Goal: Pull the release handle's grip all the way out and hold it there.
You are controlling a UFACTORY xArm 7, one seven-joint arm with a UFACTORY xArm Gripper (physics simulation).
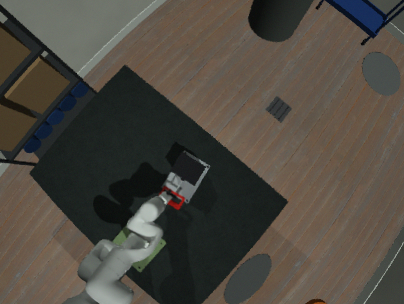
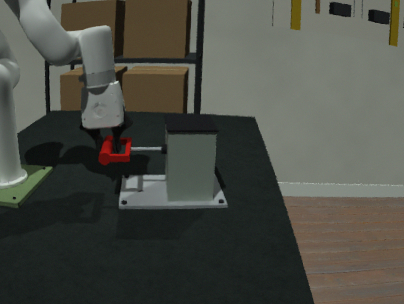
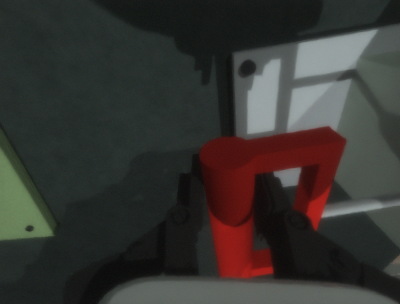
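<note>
The release handle's red grip (image 1: 179, 205) (image 2: 105, 153) (image 3: 227, 200) is a loop with a thick round bar on its outer side. A thin metal rod (image 2: 146, 148) (image 3: 360, 206) joins the loop to the pale grey housing (image 2: 191, 167), with a long stretch of rod showing. The housing has a dark top (image 1: 190, 167) and stands on a light base plate (image 2: 170, 204) (image 3: 262, 107). The grip hangs level above and slightly past the plate's edge. My gripper (image 2: 107, 144) (image 3: 226, 171) points down and is shut on the round bar, with one finger inside the loop.
The arm's green mounting plate (image 1: 156, 251) (image 2: 35, 182) (image 3: 17, 200) lies on the side away from the housing. A shelf rack (image 2: 199, 65) with brown boxes (image 2: 156, 30) stands behind the dark table top (image 2: 200, 250).
</note>
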